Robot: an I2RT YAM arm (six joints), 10 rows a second.
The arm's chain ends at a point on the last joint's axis. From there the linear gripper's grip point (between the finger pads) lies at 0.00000 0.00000 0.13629 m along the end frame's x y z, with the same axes.
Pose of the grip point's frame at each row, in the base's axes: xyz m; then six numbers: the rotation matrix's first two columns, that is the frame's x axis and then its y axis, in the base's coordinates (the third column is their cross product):
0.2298 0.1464 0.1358 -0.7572 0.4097 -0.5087 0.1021 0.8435 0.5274
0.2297 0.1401 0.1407 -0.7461 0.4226 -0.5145 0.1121 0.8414 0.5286
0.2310 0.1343 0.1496 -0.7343 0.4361 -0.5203 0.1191 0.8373 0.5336
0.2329 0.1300 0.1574 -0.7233 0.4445 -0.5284 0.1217 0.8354 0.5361
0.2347 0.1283 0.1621 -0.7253 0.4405 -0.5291 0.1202 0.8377 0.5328
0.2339 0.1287 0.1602 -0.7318 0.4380 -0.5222 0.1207 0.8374 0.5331
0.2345 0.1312 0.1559 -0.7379 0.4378 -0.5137 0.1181 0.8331 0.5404
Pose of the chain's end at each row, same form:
0.1419 0.0991 0.2285 -0.7572 0.4097 -0.5087 0.1021 0.8435 0.5274
0.1403 0.0942 0.2327 -0.7461 0.4226 -0.5145 0.1121 0.8414 0.5286
0.1399 0.0893 0.2405 -0.7343 0.4361 -0.5203 0.1191 0.8373 0.5336
0.1403 0.0859 0.2471 -0.7233 0.4445 -0.5284 0.1217 0.8354 0.5361
0.1423 0.0843 0.2521 -0.7253 0.4405 -0.5291 0.1202 0.8377 0.5328
0.1425 0.0841 0.2509 -0.7318 0.4380 -0.5222 0.1207 0.8374 0.5331
0.1439 0.0851 0.2467 -0.7379 0.4378 -0.5137 0.1181 0.8331 0.5404

